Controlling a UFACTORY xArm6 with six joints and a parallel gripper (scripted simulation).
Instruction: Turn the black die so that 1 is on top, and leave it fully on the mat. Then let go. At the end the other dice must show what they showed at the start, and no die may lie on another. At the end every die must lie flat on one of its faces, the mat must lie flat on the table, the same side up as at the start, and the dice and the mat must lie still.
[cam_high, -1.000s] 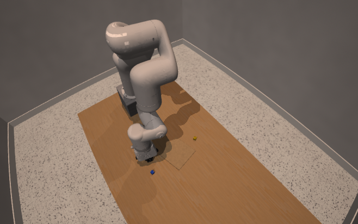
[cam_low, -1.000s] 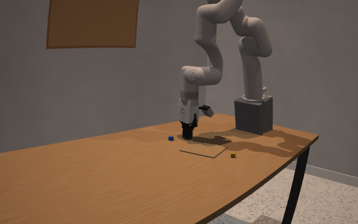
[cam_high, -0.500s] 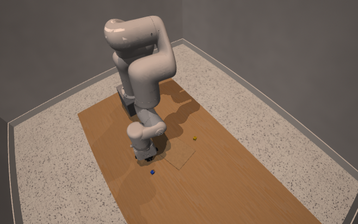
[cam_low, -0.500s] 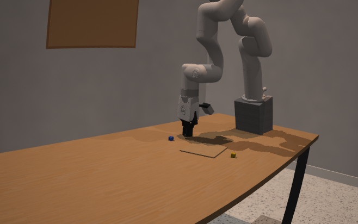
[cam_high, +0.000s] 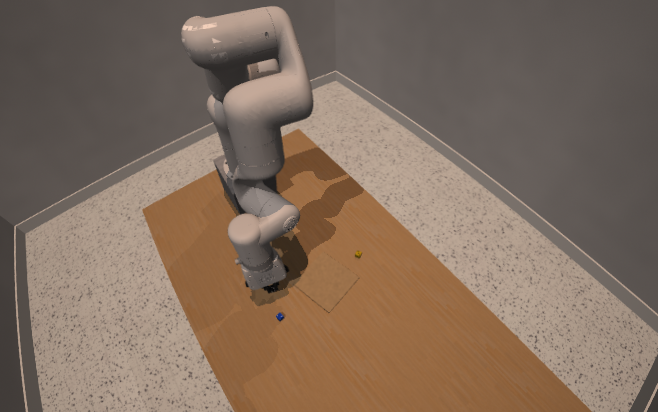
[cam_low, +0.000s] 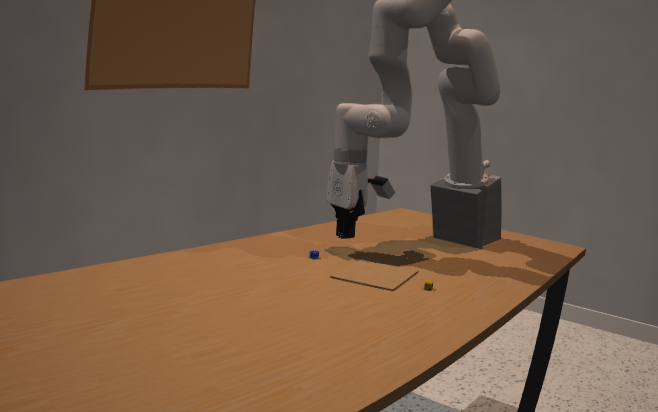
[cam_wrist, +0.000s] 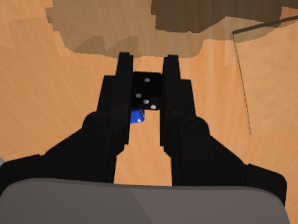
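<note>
The blue die is 8 cm ahead of my hand, 2 cm to the right of it and 6 cm below it. Also, from my hand: yellow die (2 cm ahead, 28 cm to the left, 6 cm below); then tan mat (4 cm ahead, 15 cm to the left, 6 cm below); then black die (1 cm ahead, 1 cm below).
</note>
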